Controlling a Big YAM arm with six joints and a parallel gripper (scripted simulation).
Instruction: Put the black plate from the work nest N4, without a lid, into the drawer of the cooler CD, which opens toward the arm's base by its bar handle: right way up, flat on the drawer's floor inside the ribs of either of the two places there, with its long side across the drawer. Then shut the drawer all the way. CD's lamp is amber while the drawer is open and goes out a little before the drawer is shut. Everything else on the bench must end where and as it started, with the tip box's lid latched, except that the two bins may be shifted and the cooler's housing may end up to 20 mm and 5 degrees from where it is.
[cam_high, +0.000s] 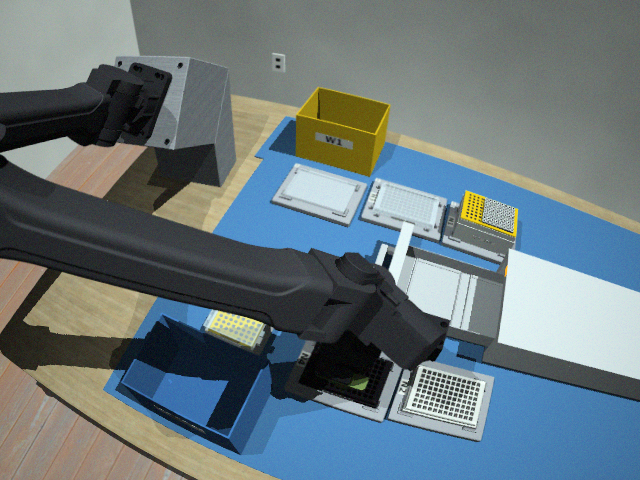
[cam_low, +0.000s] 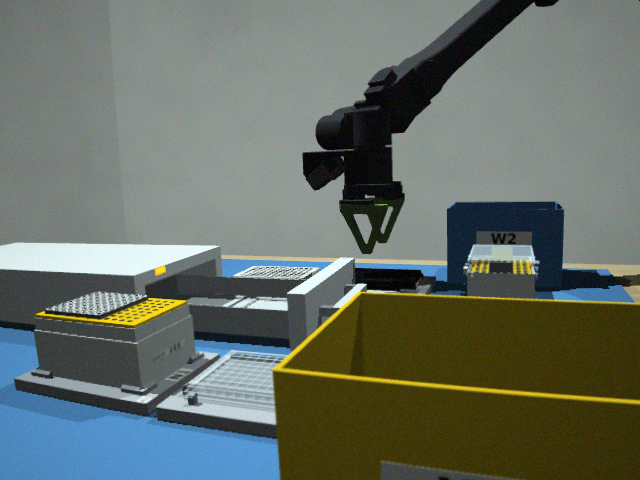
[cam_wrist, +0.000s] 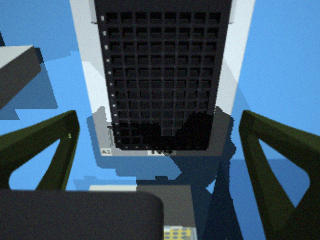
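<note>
Right now the black plate is 60 mm below my hand. The rest, counted from my hand: white plate: 160 mm ahead, 10 mm to the left, 60 mm below; then work nest N4: 70 mm below; then blue bin W2: 190 mm behind, 130 mm to the right, 40 mm below.
</note>
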